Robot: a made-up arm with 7 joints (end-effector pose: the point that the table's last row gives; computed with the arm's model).
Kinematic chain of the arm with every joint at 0, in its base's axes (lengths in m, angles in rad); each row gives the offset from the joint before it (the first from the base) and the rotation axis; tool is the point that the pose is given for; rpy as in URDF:
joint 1: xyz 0 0 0.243 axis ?
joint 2: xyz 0 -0.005 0.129 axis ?
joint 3: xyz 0 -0.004 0.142 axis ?
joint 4: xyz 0 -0.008 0.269 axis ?
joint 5: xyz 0 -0.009 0.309 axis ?
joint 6: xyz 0 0 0.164 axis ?
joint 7: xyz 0 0 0.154 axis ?
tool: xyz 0 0 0 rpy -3.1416 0 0
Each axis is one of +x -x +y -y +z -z.
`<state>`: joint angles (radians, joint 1 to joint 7).
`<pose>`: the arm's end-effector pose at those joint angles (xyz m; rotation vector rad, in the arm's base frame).
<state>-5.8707 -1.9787 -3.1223 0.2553 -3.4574 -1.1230 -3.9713</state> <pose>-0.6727 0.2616 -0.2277 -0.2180 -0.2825 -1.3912</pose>
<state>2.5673 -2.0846 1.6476 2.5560 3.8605 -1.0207 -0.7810</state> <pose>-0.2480 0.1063 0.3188 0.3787 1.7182 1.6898</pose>
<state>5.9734 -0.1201 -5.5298 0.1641 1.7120 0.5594 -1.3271</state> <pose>-0.0755 -0.1713 1.3726 -2.2850 1.0301 -0.0273</pose>
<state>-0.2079 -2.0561 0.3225 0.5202 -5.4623 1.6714 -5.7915</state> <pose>-0.7255 -0.3904 0.2499 -2.0943 0.0744 0.6451</pose>
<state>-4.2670 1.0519 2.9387 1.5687 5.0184 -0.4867 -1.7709</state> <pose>-0.0743 -0.0448 1.1203 1.2502 -2.3834 0.0033</pose>
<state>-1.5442 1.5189 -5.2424 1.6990 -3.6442 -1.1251 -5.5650</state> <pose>0.4380 0.2253 0.0782 -0.8689 0.4890 1.0355</pose>
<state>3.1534 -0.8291 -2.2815 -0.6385 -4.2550 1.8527 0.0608</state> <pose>0.3180 0.1416 1.0889 -0.5894 1.7224 0.1664</pose>
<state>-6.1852 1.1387 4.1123 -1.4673 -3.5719 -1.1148 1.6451</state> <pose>0.5989 -0.5263 0.3811 0.2405 -2.1891 -0.9718</pose>
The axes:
joint 1: -z
joint 2: +y
joint 3: -z
joint 4: +y
joint 5: -z
joint 6: +y
joint 7: -z

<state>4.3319 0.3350 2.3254 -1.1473 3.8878 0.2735 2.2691</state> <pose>-0.5960 0.3994 0.8419 1.7823 -0.1770 1.6823</pose>
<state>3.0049 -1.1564 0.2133 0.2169 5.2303 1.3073 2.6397</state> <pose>0.7406 0.0392 0.9177 -2.0749 -1.2243 -0.5721</pose>
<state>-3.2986 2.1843 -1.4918 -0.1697 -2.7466 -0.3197 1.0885</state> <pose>-0.8247 -0.0575 -0.2455 -1.1735 -0.2572 -2.7071</pose>
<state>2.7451 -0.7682 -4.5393 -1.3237 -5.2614 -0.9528 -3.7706</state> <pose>0.3919 -0.4086 0.8496 -0.1889 2.1365 1.1701</pose>
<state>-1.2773 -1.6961 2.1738 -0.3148 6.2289 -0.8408 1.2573</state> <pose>-0.5005 -0.8241 0.3993 -0.2061 2.0102 0.1788</pose>
